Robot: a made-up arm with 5 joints. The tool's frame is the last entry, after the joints.
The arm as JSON. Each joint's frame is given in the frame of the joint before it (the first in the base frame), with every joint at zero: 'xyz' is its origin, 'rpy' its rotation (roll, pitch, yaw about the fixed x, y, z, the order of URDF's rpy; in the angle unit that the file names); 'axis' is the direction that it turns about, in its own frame. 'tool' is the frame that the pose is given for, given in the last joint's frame.
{
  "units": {
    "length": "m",
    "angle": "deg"
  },
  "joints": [
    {
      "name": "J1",
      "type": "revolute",
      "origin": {
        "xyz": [
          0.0,
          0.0,
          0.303
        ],
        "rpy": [
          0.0,
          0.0,
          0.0
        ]
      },
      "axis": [
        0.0,
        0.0,
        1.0
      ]
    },
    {
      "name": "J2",
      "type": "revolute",
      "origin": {
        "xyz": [
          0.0,
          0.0,
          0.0
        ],
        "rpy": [
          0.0,
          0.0,
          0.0
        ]
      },
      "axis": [
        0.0,
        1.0,
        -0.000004
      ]
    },
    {
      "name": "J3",
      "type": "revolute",
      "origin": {
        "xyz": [
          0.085,
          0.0,
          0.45
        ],
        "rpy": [
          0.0,
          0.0,
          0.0
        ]
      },
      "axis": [
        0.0,
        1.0,
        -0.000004
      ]
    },
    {
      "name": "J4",
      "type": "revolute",
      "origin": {
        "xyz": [
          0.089,
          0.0,
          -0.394
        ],
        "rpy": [
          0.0,
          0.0,
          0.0
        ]
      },
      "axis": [
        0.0,
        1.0,
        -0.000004
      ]
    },
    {
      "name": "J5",
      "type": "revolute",
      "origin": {
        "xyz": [
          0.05,
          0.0,
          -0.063
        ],
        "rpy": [
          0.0,
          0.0,
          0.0
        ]
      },
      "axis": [
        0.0,
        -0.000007,
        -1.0
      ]
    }
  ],
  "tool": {
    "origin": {
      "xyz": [
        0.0,
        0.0,
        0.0
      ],
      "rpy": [
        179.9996,
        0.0,
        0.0
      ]
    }
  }
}
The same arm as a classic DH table. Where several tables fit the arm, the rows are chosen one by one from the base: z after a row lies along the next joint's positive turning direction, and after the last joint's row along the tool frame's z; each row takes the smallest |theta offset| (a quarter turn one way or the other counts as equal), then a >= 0, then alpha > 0; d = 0 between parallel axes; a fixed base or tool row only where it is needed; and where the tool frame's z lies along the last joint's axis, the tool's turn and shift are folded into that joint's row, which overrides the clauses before.
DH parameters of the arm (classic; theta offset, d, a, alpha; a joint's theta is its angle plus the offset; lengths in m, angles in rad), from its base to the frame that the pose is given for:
J1: 0.0000 0.3030 0.0000 -1.5708
J2: -1.3841 0.0000 0.4580 0.0000
J3: -0.4088 0.0000 -0.4039 0.0000
J4: -1.3486 0.0000 -0.0500 1.5708
J5: 3.1416 0.0630 0.0000 0.0000

